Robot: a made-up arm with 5 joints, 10 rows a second.
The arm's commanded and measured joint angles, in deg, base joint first. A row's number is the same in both.
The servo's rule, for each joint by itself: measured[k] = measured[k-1] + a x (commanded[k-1-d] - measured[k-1]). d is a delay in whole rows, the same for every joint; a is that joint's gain. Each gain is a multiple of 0.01, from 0.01 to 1. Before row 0 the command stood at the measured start. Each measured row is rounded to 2 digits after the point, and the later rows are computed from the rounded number. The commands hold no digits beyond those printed.
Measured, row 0: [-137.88 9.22 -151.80 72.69 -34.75]
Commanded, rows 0 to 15: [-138.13 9.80 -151.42 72.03 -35.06]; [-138.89 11.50 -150.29 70.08 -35.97]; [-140.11 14.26 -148.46 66.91 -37.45]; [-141.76 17.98 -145.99 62.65 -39.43]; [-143.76 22.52 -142.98 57.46 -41.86]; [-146.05 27.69 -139.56 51.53 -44.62]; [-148.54 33.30 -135.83 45.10 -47.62]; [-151.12 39.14 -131.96 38.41 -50.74]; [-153.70 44.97 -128.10 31.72 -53.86]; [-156.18 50.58 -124.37 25.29 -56.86]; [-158.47 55.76 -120.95 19.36 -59.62]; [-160.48 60.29 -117.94 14.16 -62.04]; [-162.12 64.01 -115.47 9.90 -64.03]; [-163.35 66.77 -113.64 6.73 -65.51]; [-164.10 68.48 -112.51 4.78 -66.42]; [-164.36 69.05 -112.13 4.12 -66.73]
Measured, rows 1 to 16: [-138.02 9.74 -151.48 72.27 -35.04]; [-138.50 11.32 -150.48 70.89 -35.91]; [-139.39 13.97 -148.78 68.38 -37.36]; [-140.69 17.58 -146.44 64.77 -39.31]; [-142.38 22.03 -143.53 60.16 -41.71]; [-144.40 27.12 -140.20 54.72 -44.45]; [-146.68 32.68 -136.53 48.66 -47.43]; [-149.12 38.49 -132.69 42.20 -50.54]; [-151.64 44.32 -128.83 35.60 -53.66]; [-154.14 49.95 -125.08 29.10 -56.67]; [-156.52 55.18 -121.61 22.96 -59.44]; [-158.70 59.78 -118.53 17.42 -61.88]; [-160.58 63.59 -115.96 12.68 -63.90]; [-162.10 66.45 -114.01 8.93 -65.41]; [-163.20 68.28 -112.75 6.32 -66.36]; [-163.84 68.97 -112.23 4.93 -66.71]
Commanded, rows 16 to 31: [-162.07 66.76 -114.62 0.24 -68.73]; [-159.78 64.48 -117.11 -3.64 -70.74]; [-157.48 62.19 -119.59 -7.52 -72.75]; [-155.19 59.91 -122.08 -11.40 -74.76]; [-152.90 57.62 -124.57 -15.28 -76.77]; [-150.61 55.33 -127.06 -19.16 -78.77]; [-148.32 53.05 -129.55 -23.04 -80.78]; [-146.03 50.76 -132.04 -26.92 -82.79]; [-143.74 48.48 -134.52 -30.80 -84.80]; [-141.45 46.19 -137.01 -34.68 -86.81]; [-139.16 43.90 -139.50 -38.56 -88.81]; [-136.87 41.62 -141.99 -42.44 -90.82]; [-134.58 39.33 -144.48 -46.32 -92.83]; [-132.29 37.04 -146.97 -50.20 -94.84]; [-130.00 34.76 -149.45 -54.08 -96.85]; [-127.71 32.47 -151.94 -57.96 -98.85]
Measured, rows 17 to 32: [-162.87 66.98 -114.24 1.98 -68.61]; [-161.17 64.73 -116.65 -1.56 -70.61]; [-159.14 62.44 -119.12 -5.31 -72.62]; [-156.97 60.16 -121.61 -9.15 -74.63]; [-154.73 57.87 -124.10 -13.01 -76.64]; [-152.46 55.58 -126.59 -16.88 -78.64]; [-150.18 53.30 -129.08 -20.76 -80.65]; [-147.90 51.01 -131.57 -24.64 -82.66]; [-145.61 48.73 -134.05 -28.52 -84.67]; [-143.32 46.44 -136.54 -32.40 -86.68]; [-141.03 44.15 -139.03 -36.28 -88.68]; [-138.74 41.87 -141.52 -40.16 -90.69]; [-136.45 39.58 -144.01 -44.04 -92.70]; [-134.16 37.29 -146.50 -47.92 -94.71]; [-131.87 35.01 -148.98 -51.80 -96.72]; [-129.58 32.72 -151.47 -55.68 -98.72]
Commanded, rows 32 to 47: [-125.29 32.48 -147.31 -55.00 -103.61]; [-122.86 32.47 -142.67 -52.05 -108.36]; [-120.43 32.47 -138.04 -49.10 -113.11]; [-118.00 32.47 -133.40 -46.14 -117.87]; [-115.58 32.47 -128.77 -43.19 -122.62]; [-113.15 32.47 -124.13 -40.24 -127.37]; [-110.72 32.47 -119.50 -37.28 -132.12]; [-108.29 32.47 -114.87 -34.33 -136.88]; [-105.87 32.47 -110.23 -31.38 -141.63]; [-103.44 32.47 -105.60 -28.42 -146.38]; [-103.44 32.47 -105.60 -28.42 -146.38]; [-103.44 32.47 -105.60 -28.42 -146.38]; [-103.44 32.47 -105.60 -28.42 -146.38]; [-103.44 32.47 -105.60 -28.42 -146.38]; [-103.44 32.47 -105.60 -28.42 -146.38]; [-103.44 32.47 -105.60 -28.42 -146.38]
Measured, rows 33 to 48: [-127.22 32.50 -147.98 -55.25 -103.32]; [-124.82 32.47 -143.52 -53.23 -108.06]; [-122.41 32.47 -138.92 -50.63 -112.81]; [-119.98 32.47 -134.28 -47.80 -117.57]; [-117.56 32.47 -129.65 -44.90 -122.32]; [-115.13 32.47 -125.01 -41.96 -127.07]; [-112.70 32.47 -120.38 -39.01 -131.82]; [-110.27 32.47 -115.75 -36.06 -136.58]; [-107.85 32.47 -111.11 -33.11 -141.33]; [-105.42 32.47 -106.48 -30.16 -146.08]; [-104.33 32.47 -105.74 -29.06 -146.36]; [-103.84 32.47 -105.62 -28.66 -146.38]; [-103.62 32.47 -105.60 -28.51 -146.38]; [-103.52 32.47 -105.60 -28.45 -146.38]; [-103.48 32.47 -105.60 -28.43 -146.38]; [-103.46 32.47 -105.60 -28.42 -146.38]
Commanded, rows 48 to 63: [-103.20 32.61 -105.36 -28.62 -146.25]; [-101.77 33.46 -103.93 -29.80 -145.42]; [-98.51 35.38 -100.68 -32.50 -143.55]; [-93.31 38.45 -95.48 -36.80 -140.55]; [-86.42 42.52 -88.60 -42.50 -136.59]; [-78.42 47.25 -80.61 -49.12 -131.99]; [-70.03 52.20 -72.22 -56.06 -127.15]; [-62.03 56.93 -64.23 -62.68 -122.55]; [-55.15 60.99 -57.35 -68.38 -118.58]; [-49.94 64.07 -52.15 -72.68 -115.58]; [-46.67 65.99 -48.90 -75.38 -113.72]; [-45.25 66.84 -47.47 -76.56 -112.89]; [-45.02 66.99 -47.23 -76.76 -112.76]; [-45.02 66.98 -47.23 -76.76 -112.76]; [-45.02 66.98 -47.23 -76.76 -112.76]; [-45.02 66.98 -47.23 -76.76 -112.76]
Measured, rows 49 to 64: [-103.32 32.60 -105.40 -28.55 -146.26]; [-102.47 33.37 -104.17 -29.34 -145.47]; [-100.29 35.18 -101.24 -31.33 -143.67]; [-96.45 38.12 -96.40 -34.78 -140.74]; [-90.93 42.08 -89.85 -39.64 -136.84]; [-84.05 46.73 -82.09 -45.61 -132.28]; [-76.34 51.65 -73.80 -52.19 -127.46]; [-68.47 56.40 -65.76 -58.80 -122.84]; [-61.14 60.53 -58.70 -64.84 -118.84]; [-54.98 63.72 -53.20 -69.78 -115.78]; [-50.41 65.76 -49.59 -73.31 -113.84]; [-47.57 66.73 -47.81 -75.36 -112.95]; [-46.17 66.96 -47.32 -76.24 -112.77]; [-45.54 66.98 -47.24 -76.57 -112.76]; [-45.25 66.98 -47.23 -76.69 -112.76]; [-45.12 66.98 -47.23 -76.73 -112.76]
